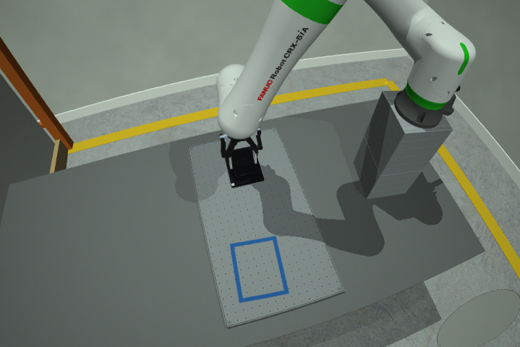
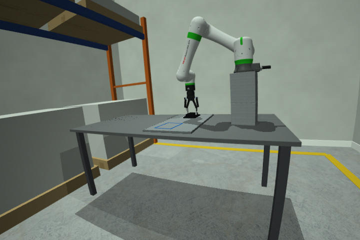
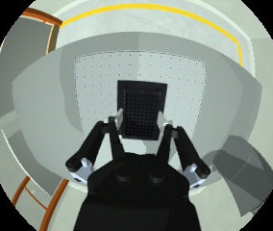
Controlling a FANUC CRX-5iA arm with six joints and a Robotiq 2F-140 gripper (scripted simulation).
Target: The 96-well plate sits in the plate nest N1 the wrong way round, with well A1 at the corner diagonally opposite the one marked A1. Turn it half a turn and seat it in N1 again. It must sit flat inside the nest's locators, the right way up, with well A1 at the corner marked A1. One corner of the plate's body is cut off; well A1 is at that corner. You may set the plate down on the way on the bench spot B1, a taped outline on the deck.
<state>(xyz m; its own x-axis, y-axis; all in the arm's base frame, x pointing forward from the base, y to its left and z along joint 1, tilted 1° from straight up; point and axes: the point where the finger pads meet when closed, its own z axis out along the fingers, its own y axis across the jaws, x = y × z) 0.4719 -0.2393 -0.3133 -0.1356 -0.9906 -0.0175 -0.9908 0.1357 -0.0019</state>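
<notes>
Right now the black 96-well plate is 2 cm below my hand. Also, from my hand: black plate nest N1: 4 cm below; white A1 mark: 6 cm ahead, 7 cm to the left, 4 cm below.
</notes>
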